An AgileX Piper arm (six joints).
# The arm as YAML. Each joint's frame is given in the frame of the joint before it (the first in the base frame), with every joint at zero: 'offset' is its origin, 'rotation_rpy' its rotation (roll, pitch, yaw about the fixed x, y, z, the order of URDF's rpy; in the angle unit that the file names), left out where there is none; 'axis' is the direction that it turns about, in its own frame. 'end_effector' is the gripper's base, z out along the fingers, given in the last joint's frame.
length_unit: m
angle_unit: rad
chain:
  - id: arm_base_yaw
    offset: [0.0, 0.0, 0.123]
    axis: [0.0, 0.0, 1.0]
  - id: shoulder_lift
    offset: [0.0, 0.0, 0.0]
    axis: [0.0, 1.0, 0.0]
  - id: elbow
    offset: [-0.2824, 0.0, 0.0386]
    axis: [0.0, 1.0, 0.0]
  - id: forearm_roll
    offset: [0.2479, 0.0, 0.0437]
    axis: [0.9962, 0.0, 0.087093]
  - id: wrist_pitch
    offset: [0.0, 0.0, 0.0]
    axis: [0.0, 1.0, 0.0]
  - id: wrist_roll
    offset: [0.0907, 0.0, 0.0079]
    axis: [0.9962, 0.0, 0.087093]
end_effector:
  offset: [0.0, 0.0, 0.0]
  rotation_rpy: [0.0, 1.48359, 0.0]
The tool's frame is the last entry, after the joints.
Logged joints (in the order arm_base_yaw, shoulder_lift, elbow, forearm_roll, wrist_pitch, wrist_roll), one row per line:
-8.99, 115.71, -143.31, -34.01, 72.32, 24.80
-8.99, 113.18, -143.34, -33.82, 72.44, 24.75
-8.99, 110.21, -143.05, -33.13, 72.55, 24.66
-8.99, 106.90, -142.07, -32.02, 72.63, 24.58
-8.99, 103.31, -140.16, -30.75, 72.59, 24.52
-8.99, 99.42, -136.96, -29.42, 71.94, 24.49
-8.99, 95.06, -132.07, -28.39, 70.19, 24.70
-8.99, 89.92, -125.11, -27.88, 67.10, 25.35
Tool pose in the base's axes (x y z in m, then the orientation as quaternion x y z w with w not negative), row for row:
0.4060, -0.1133, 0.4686, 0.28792, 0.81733, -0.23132, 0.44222
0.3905, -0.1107, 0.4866, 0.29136, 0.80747, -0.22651, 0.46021
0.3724, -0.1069, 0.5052, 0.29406, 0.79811, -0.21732, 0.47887
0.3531, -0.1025, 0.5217, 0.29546, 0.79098, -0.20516, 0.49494
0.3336, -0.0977, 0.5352, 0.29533, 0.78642, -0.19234, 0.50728
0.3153, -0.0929, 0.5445, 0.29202, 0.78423, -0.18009, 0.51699
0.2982, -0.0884, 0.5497, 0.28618, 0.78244, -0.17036, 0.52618
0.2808, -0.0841, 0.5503, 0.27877, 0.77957, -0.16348, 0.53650
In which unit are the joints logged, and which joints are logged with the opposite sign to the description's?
The joints are logged in degrees. Opposite sign: none.
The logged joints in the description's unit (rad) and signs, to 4 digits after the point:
-0.1569, 2.0195, -2.5012, -0.5936, 1.2622, 0.4328
-0.1569, 1.9754, -2.5018, -0.5903, 1.2643, 0.4320
-0.1569, 1.9235, -2.4967, -0.5782, 1.2662, 0.4304
-0.1569, 1.8658, -2.4796, -0.5589, 1.2676, 0.4290
-0.1569, 1.8031, -2.4463, -0.5367, 1.2669, 0.4280
-0.1569, 1.7352, -2.3904, -0.5135, 1.2556, 0.4274
-0.1569, 1.6591, -2.3051, -0.4955, 1.2250, 0.4311
-0.1569, 1.5694, -2.1836, -0.4866, 1.1711, 0.4424

